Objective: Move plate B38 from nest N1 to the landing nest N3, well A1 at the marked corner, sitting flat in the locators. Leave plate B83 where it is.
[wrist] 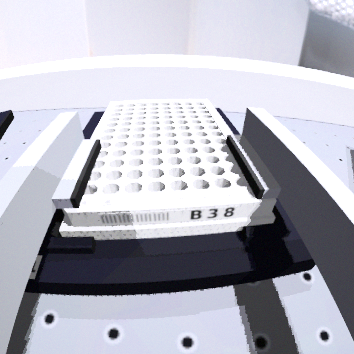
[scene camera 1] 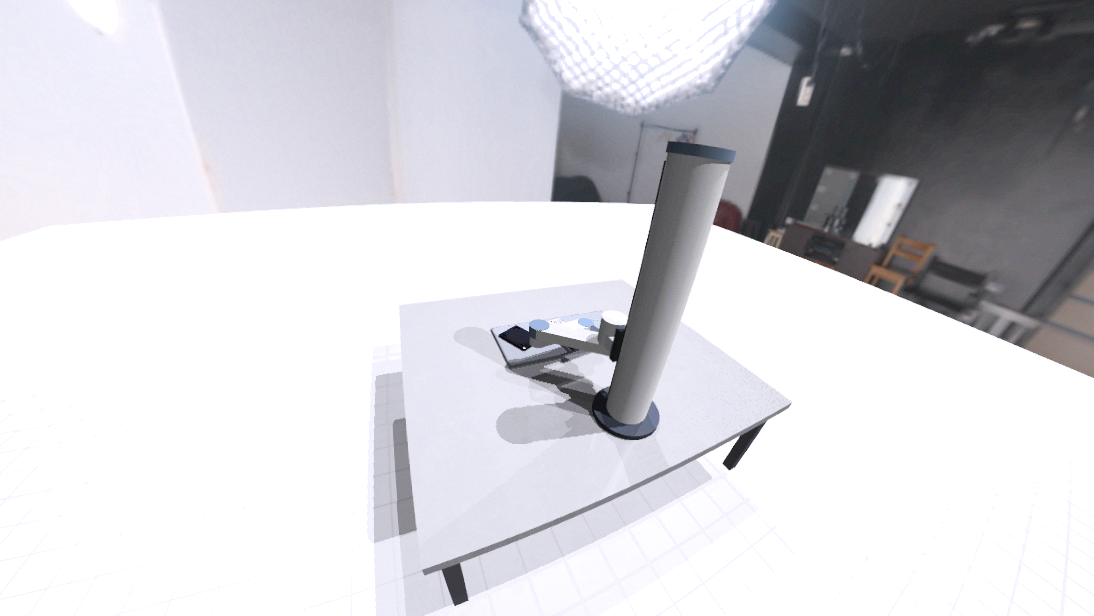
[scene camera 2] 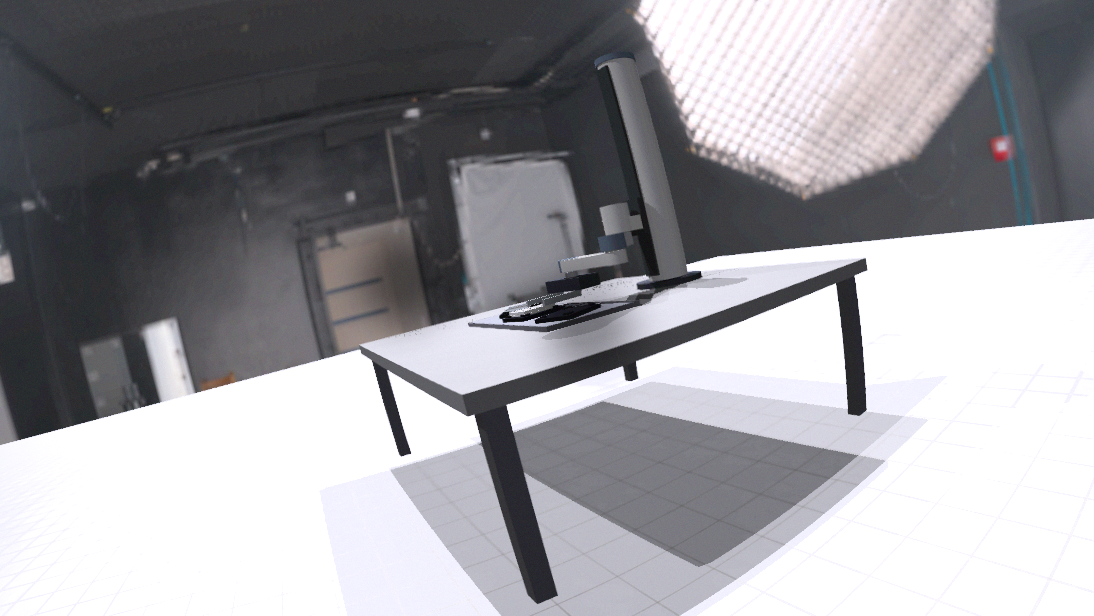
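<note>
My gripper (wrist: 163, 124) is shut to its narrow setting. By the wrist view, its pads stand along the two long upper edges of white plate B38 (wrist: 155, 197). Whether they touch the plate is hard to tell, and I see no firm hold. B38 sits in a dark nest (wrist: 165, 267), with its barcode and label facing me and a low locator block by its front left. A cut-off corner label shows at the nest's left; which nest this is cannot be told. The gripper is small and unclear in the scene views. Plate B83 cannot be identified.
A perforated deck (wrist: 150, 320) (scene camera 1: 539, 357) lies on the table (scene camera 1: 474, 474) (scene camera 2: 650, 332). A black nest (scene camera 1: 519, 337) is at its left in scene view 1. The arm's column (scene camera 1: 666, 290) (scene camera 2: 650, 168) stands behind the deck, and its jointed arm (scene camera 1: 570, 335) reaches over it.
</note>
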